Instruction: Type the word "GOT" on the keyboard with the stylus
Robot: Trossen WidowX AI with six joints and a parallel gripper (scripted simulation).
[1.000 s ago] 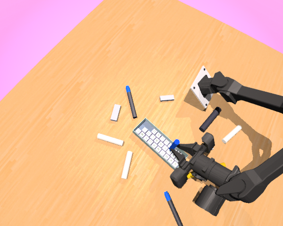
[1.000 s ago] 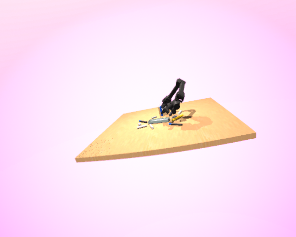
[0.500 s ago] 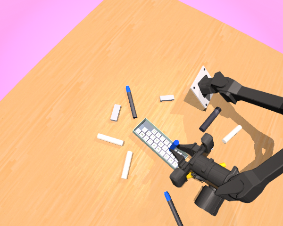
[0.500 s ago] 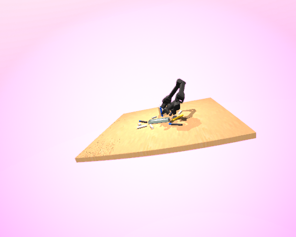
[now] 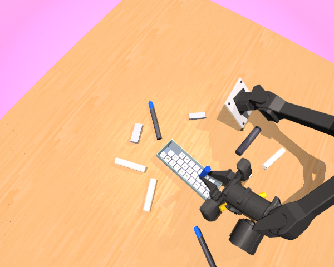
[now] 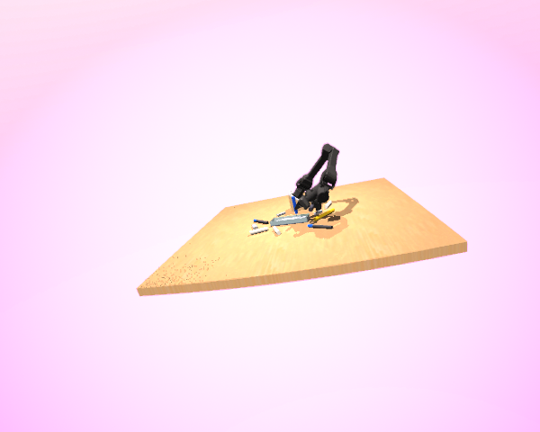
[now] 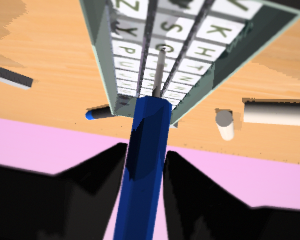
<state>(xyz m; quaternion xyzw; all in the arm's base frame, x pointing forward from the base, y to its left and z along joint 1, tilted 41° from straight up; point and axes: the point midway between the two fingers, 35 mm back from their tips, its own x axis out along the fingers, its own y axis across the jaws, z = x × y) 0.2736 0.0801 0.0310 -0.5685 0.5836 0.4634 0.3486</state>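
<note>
The blue stylus lies 1 cm below my gripper tip. The rest, counted from my gripper tip: yellow stick (14 cm to the left, 6 cm below, 3 cm behind); then dark cylinder (21 cm behind, 6 cm below, 4 cm to the left).
</note>
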